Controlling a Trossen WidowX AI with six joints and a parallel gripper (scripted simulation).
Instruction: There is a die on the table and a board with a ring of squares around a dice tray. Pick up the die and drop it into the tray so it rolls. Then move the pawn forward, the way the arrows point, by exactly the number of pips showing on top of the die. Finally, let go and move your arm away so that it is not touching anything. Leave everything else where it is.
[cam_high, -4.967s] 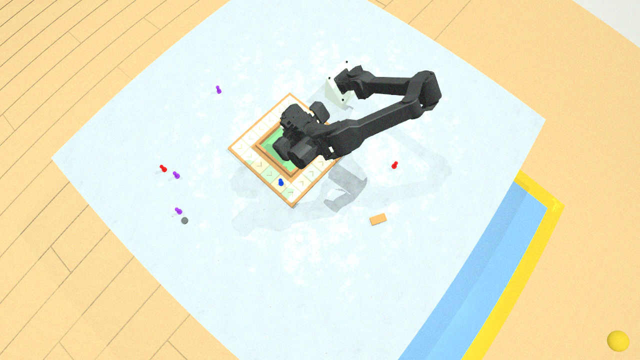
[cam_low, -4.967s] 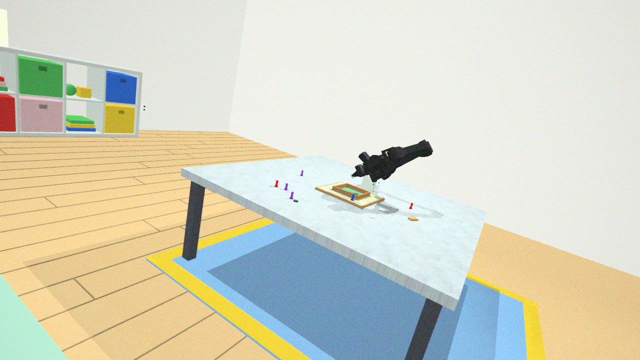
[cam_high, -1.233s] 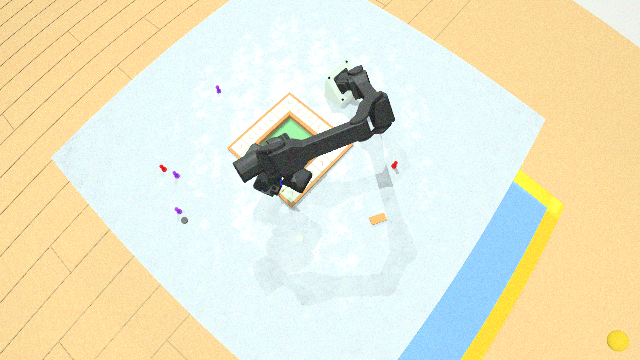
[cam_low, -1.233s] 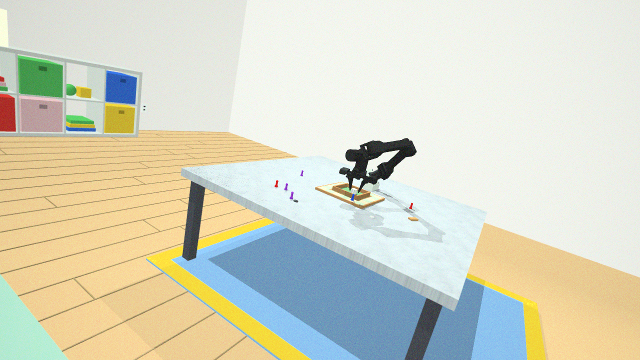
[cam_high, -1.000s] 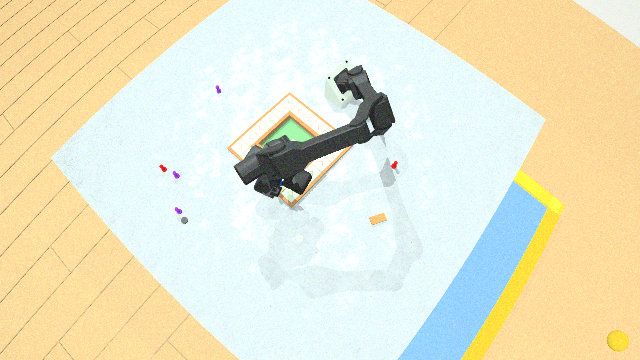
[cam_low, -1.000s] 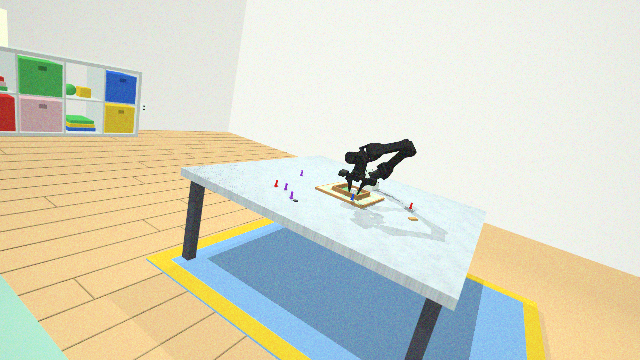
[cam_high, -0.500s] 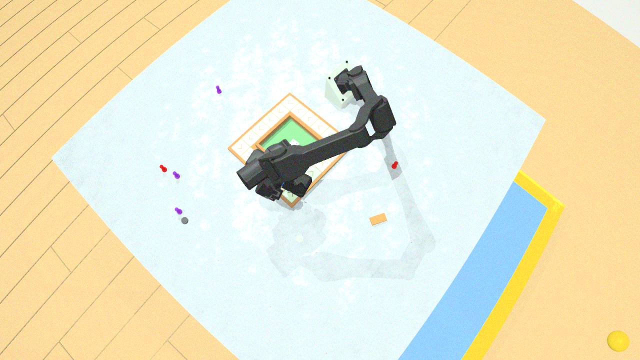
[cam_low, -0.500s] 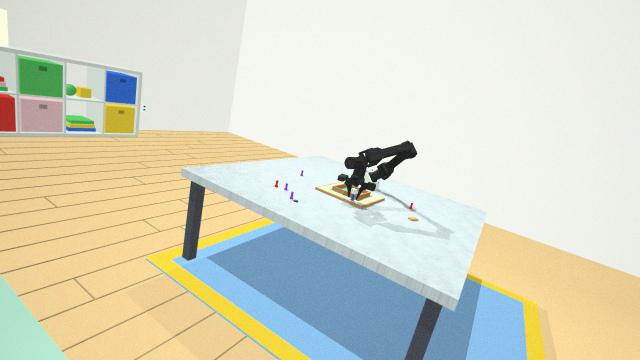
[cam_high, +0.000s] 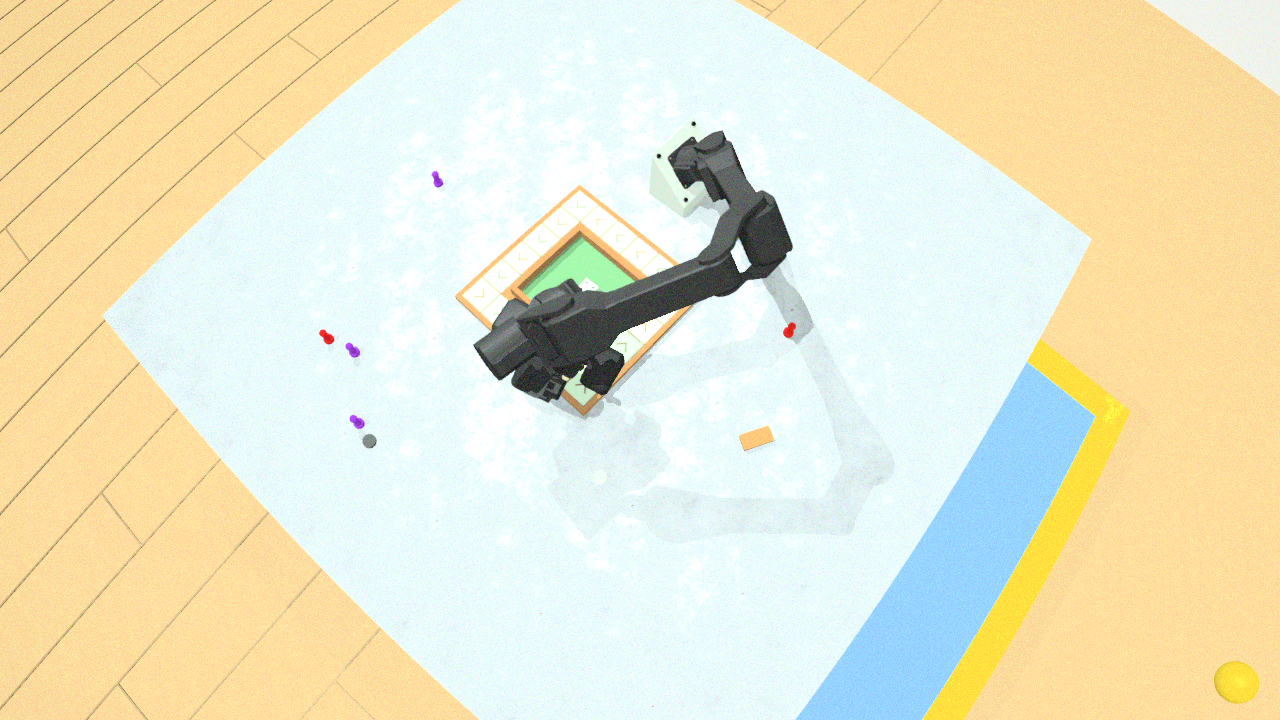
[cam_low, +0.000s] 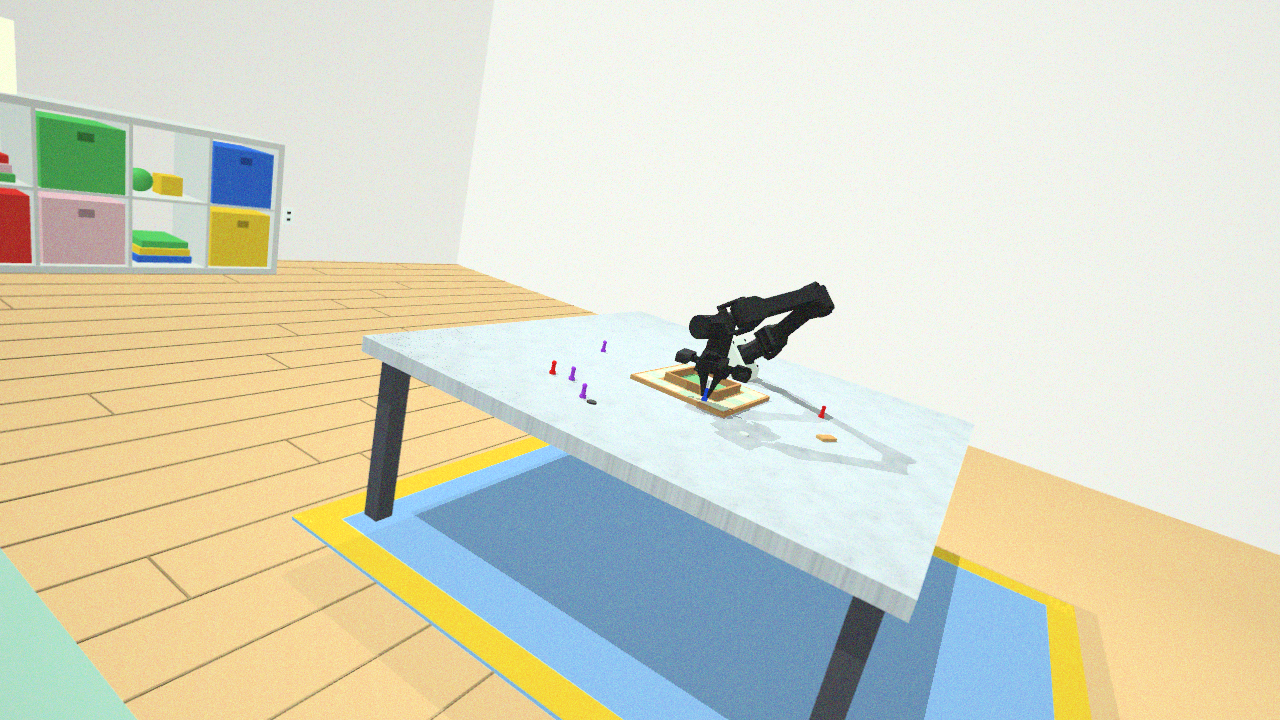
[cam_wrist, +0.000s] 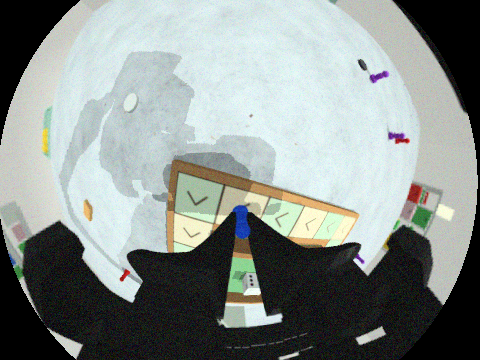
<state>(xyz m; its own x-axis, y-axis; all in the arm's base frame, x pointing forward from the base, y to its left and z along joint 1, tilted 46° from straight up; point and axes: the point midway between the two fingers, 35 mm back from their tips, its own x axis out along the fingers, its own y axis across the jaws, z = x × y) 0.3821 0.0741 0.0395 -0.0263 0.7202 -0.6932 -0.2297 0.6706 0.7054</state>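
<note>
My gripper tip is 11 cm past the white die and 5 cm to the left of it. The rest, counted from my gripper tip: green dice tray (11 cm behind, 7 cm to the right, 1 cm below); then orange tile (12 cm behind, 29 cm to the left, 2 cm below); then blue pawn (1 cm above).
</note>
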